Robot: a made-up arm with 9 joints.
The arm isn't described. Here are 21 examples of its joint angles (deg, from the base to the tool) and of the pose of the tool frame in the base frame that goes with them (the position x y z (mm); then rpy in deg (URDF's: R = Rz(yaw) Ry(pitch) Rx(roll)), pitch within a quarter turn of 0, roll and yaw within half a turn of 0).
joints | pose
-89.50 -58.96 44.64 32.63 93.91 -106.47 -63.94 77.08 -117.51 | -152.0 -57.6 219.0 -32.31 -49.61 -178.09
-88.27 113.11 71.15 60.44 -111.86 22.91 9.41 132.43 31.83 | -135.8 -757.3 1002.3 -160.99 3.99 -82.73
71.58 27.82 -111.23 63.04 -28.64 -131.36 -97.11 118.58 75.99 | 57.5 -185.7 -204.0 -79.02 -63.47 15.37
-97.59 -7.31 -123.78 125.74 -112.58 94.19 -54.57 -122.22 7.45 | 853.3 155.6 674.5 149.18 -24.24 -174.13
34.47 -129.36 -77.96 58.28 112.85 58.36 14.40 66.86 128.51 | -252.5 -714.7 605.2 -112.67 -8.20 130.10
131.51 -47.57 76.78 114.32 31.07 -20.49 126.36 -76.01 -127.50 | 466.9 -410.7 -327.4 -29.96 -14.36 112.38
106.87 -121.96 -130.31 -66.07 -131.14 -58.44 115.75 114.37 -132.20 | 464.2 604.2 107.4 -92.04 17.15 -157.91
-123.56 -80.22 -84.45 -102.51 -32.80 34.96 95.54 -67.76 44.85 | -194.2 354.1 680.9 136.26 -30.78 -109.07
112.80 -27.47 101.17 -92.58 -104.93 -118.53 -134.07 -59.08 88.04 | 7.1 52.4 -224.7 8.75 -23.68 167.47
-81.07 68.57 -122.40 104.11 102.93 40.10 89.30 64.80 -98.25 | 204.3 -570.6 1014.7 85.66 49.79 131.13
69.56 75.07 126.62 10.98 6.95 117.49 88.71 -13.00 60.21 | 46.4 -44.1 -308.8 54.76 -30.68 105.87
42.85 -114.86 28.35 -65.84 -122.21 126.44 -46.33 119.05 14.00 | 160.9 42.9 -96.3 -86.80 -9.13 87.29
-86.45 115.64 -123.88 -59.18 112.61 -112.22 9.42 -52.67 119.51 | 260.4 139.8 535.4 -11.64 -10.78 -78.66
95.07 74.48 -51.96 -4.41 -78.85 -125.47 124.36 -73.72 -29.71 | 295.3 409.5 455.1 -146.93 65.00 -147.55
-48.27 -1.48 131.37 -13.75 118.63 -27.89 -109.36 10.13 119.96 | -447.2 -440.8 462.1 -125.40 6.78 18.29
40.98 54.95 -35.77 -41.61 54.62 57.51 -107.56 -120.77 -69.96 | -246.7 -342.7 232.8 -99.97 -20.57 -23.40
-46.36 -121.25 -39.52 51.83 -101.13 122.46 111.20 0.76 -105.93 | -237.1 -393.8 343.3 21.39 -31.92 120.12
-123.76 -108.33 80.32 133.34 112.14 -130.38 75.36 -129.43 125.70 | -12.2 650.6 -6.1 -64.71 -38.85 111.18
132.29 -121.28 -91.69 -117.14 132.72 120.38 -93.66 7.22 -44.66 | -28.9 624.2 -92.4 -60.22 23.07 -37.82
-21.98 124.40 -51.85 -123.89 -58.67 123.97 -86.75 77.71 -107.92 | 109.8 -626.3 796.2 53.62 52.85 -129.09
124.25 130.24 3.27 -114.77 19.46 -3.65 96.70 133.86 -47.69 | 204.5 -78.5 -530.5 -76.47 6.81 120.89
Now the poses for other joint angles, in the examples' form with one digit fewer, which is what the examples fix.
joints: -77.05 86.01 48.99 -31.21 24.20 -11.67 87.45 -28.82 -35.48
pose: 312 109 996 16.1 45.1 -68.5
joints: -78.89 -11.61 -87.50 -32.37 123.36 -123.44 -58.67 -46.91 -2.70
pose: 70 145 596 -43.8 31.4 -138.6
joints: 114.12 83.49 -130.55 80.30 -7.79 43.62 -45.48 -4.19 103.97
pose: 238 791 335 58.2 29.5 160.6
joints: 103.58 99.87 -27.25 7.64 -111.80 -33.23 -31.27 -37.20 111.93
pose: 522 527 144 117.7 12.7 149.6
